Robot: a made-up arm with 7 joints. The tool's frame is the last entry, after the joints.
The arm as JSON. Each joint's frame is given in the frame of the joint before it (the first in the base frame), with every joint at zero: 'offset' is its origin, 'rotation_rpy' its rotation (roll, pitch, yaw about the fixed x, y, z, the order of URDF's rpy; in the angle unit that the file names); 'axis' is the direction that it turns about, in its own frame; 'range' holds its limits. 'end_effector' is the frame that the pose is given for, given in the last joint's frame.
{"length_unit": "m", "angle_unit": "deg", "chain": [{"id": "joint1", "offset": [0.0, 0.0, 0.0], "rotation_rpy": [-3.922, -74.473, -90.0], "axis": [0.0, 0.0, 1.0], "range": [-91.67, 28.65]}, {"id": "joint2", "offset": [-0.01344, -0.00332, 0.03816], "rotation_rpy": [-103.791, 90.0, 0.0], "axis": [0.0, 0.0, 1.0], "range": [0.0, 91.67]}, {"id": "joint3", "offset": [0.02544, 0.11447, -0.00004], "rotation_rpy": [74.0, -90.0, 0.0], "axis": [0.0, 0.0, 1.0], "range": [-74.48, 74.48]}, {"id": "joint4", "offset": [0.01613, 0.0, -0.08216], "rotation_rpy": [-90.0, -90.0, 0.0], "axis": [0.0, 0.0, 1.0], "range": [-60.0, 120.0]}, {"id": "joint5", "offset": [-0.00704, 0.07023, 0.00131], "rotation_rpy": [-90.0, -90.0, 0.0], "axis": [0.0, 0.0, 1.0], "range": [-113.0, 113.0]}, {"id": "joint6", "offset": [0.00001, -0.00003, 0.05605], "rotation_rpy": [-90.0, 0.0, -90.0], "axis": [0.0, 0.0, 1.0], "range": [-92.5, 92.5]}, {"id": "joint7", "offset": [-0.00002, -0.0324, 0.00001], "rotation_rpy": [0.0, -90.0, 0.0], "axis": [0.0, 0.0, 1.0], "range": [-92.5, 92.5]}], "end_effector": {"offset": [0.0, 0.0, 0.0], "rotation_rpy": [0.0, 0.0, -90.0]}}
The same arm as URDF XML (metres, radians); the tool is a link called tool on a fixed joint. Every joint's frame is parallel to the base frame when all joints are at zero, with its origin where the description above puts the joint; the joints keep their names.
<robot name="arm">
  <link name="base"/>
  <link name="link1"/>
  <link name="link2"/>
  <link name="link3"/>
  <link name="link4"/>
  <link name="link5"/>
  <link name="link6"/>
  <link name="link7"/>
  <link name="tool"/>
  <joint name="joint1" type="revolute">
    <parent link="base"/>
    <child link="link1"/>
    <origin xyz="0 0 0" rpy="0 0 0"/>
    <axis xyz="0.068403 0.961235 0.26711"/>
    <limit lower="-1.5999" upper="0.5"/>
  </joint>
  <joint name="joint2" type="revolute">
    <parent link="link1"/>
    <child link="link2"/>
    <origin xyz="-0.0007 0.0405 -0.0027" rpy="0 0 0"/>
    <axis xyz="0.968889 -0.0002 -0.247497"/>
    <limit lower="0" upper="1.5999"/>
  </joint>
  <joint name="joint3" type="revolute">
    <parent link="link2"/>
    <child link="link3"/>
    <origin xyz="-0.029 0.0071 -0.1134" rpy="0 0 0"/>
    <axis xyz="0.247497 0 0.968889"/>
    <limit lower="-1.2999" upper="1.2999"/>
  </joint>
  <joint name="joint4" type="revolute">
    <parent link="link3"/>
    <child link="link4"/>
    <origin xyz="-0.0047 0 -0.0836" rpy="0 0 0"/>
    <axis xyz="0.0002 1 0"/>
    <limit lower="-1.0472" upper="2.0944"/>
  </joint>
  <joint name="joint5" type="revolute">
    <parent link="link4"/>
    <child link="link5"/>
    <origin xyz="0.0663 0.0013 -0.0242" rpy="0 0 0"/>
    <axis xyz="0.968889 -0.0002 -0.247497"/>
    <limit lower="-1.9722" upper="1.9722"/>
  </joint>
  <joint name="joint6" type="revolute">
    <parent link="link5"/>
    <child link="link6"/>
    <origin xyz="0.0543 0 -0.0139" rpy="0 0 0"/>
    <axis xyz="0.0002 1 0"/>
    <limit lower="-1.6144" upper="1.6144"/>
  </joint>
  <joint name="joint7" type="revolute">
    <parent link="link6"/>
    <child link="link7"/>
    <origin xyz="0.0314 0 -0.008" rpy="0 0 0"/>
    <axis xyz="0.247497 0 0.968889"/>
    <limit lower="-1.6144" upper="1.6144"/>
  </joint>
  <joint name="tool_joint" type="fixed">
    <parent link="link7"/>
    <child link="tool"/>
    <origin xyz="0 0 0" rpy="0 0.2501 -0.0002"/>
  </joint>
</robot>

